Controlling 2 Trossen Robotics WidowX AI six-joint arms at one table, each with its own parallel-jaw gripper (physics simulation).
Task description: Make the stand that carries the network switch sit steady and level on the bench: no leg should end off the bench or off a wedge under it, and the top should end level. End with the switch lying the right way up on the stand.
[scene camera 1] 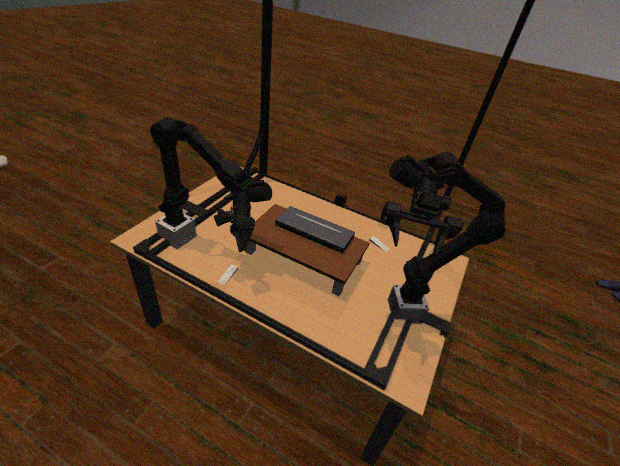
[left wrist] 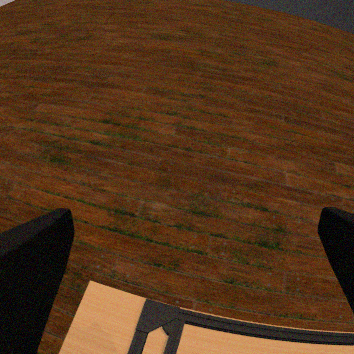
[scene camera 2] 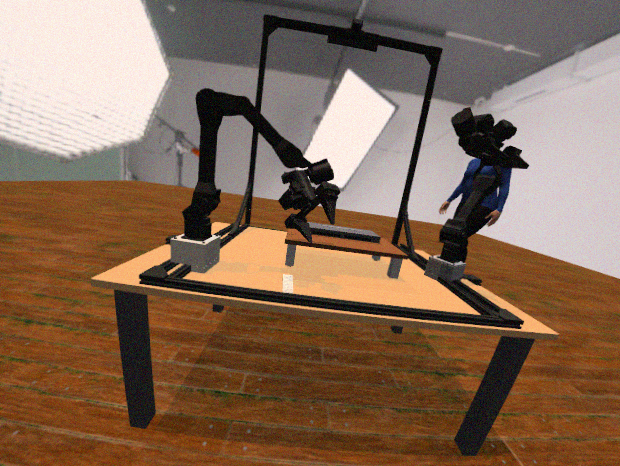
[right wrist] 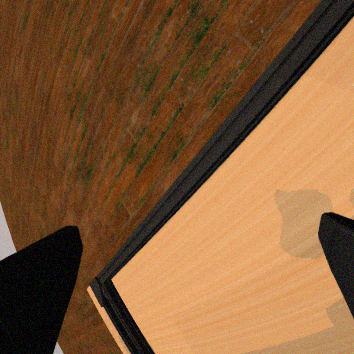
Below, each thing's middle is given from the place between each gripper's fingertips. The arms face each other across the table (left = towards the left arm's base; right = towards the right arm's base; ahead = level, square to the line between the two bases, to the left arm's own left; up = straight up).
Right now the dark flat network switch [scene camera 1: 333,236] is 350 mm behind my left hand, 330 mm to the right of it and 320 mm below it. The rest, counted from my left hand: brown stand [scene camera 1: 335,265] 380 mm below, 340 mm to the right, 300 mm behind.
Now: the brown stand 220 mm behind my right hand, 150 mm to the left of it and 110 mm below it. From my right hand the other things lie so: dark flat network switch (280 mm behind, 160 mm to the left, 50 mm below).
